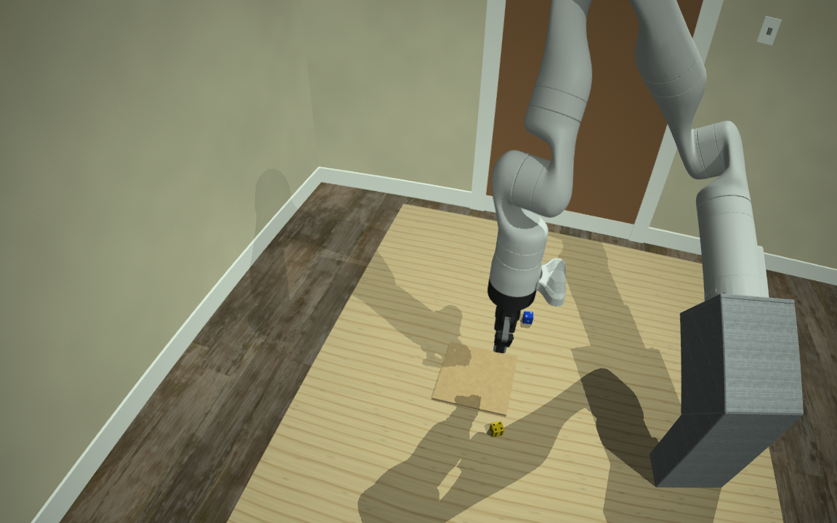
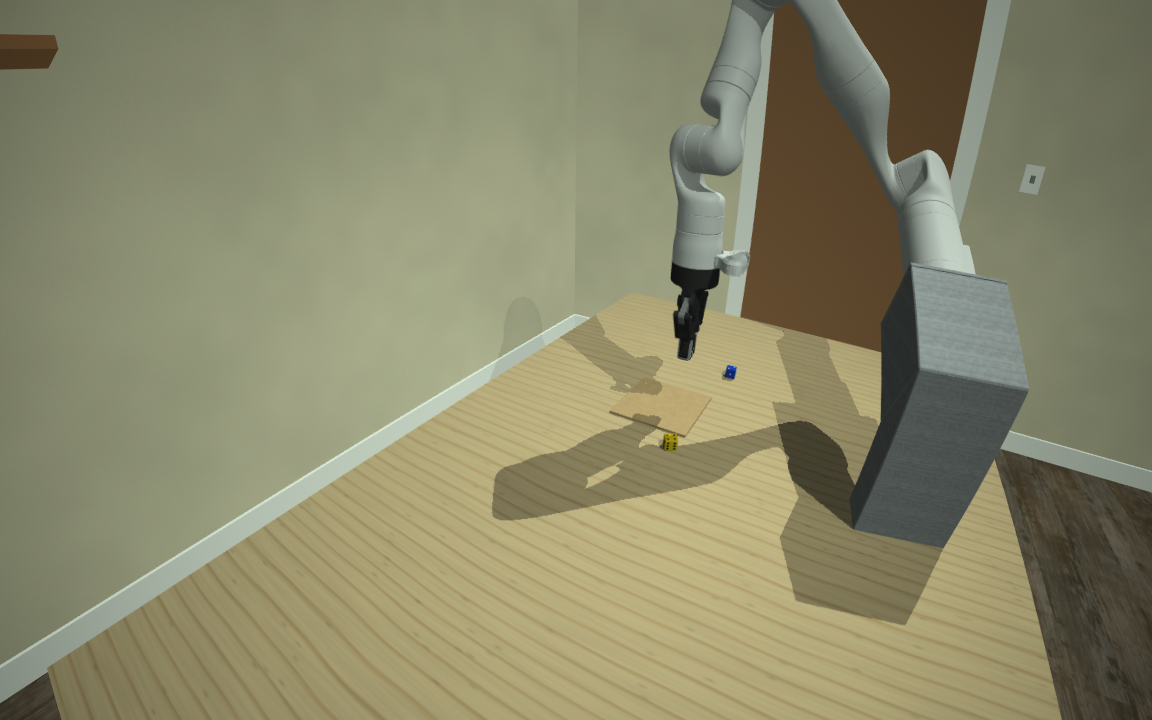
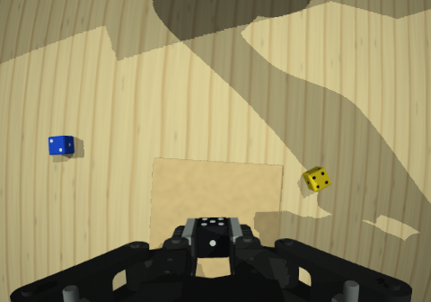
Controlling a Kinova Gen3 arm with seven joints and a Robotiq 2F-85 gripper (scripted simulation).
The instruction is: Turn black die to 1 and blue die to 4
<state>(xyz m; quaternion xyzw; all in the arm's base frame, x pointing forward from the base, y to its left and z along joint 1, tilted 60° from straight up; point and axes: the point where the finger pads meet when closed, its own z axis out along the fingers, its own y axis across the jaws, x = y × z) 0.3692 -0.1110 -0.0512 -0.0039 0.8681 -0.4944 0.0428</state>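
Now: hand 12 cm above the tan mat and 3 cm short of it. Round my hand: yellow die: 12 cm below, 11 cm to the left, 2 cm behind; black die: 1 cm below; blue die: 17 cm to the right, 12 cm below, 7 cm behind.
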